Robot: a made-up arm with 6 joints. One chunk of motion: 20 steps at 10 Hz.
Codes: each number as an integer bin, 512 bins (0 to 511) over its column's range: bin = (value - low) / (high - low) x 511, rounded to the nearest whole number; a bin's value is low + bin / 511 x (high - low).
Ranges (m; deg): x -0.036..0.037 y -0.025..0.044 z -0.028..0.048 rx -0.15..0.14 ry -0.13..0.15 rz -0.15..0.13
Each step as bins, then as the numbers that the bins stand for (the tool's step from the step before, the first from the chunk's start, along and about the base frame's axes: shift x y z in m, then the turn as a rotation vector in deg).
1 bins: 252 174 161 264 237 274
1 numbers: 0.00000 -0.00150 -0.00405 0.000 0.000 0.000
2 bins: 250 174 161 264 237 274
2 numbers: -0.00029 -0.00150 -0.00405 0.000 0.000 0.000
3 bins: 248 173 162 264 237 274
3 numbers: -0.00057 -0.00164 -0.00391 0.000 0.000 0.000
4 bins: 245 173 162 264 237 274
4 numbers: -0.00100 -0.00164 -0.00391 0.000 0.000 0.000
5 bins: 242 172 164 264 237 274
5 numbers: -0.00143 -0.00177 -0.00361 0.000 0.000 0.000
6 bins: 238 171 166 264 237 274
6 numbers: -0.00200 -0.00191 -0.00331 0.000 0.000 0.000
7 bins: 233 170 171 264 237 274
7 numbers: -0.00271 -0.00205 -0.00257 0.000 0.000 0.000
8 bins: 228 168 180 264 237 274
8 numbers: -0.00343 -0.00232 -0.00123 0.000 0.000 0.000
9 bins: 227 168 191 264 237 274
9 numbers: -0.00357 -0.00232 0.00041 0.000 0.000 0.000
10 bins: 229 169 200 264 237 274
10 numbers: -0.00329 -0.00218 0.00175 0.000 0.000 0.000
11 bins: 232 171 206 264 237 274
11 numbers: -0.00286 -0.00191 0.00264 0.000 0.000 0.000
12 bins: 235 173 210 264 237 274
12 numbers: -0.00243 -0.00164 0.00323 0.000 0.000 0.000
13 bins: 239 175 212 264 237 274
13 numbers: -0.00186 -0.00137 0.00353 0.000 0.000 0.000
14 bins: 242 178 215 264 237 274
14 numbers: -0.00143 -0.00096 0.00398 0.000 0.000 0.000
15 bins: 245 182 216 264 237 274
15 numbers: -0.00100 -0.00042 0.00413 0.000 0.000 0.000
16 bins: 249 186 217 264 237 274
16 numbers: -0.00043 0.00012 0.00427 0.000 0.000 0.000
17 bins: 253 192 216 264 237 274
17 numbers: 0.00014 0.00093 0.00413 0.000 0.000 0.000
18 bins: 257 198 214 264 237 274
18 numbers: 0.00071 0.00174 0.00383 0.000 0.000 0.000
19 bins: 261 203 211 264 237 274
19 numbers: 0.00129 0.00241 0.00338 0.000 0.000 0.000
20 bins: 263 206 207 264 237 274
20 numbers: 0.00157 0.00282 0.00279 0.000 0.000 0.000
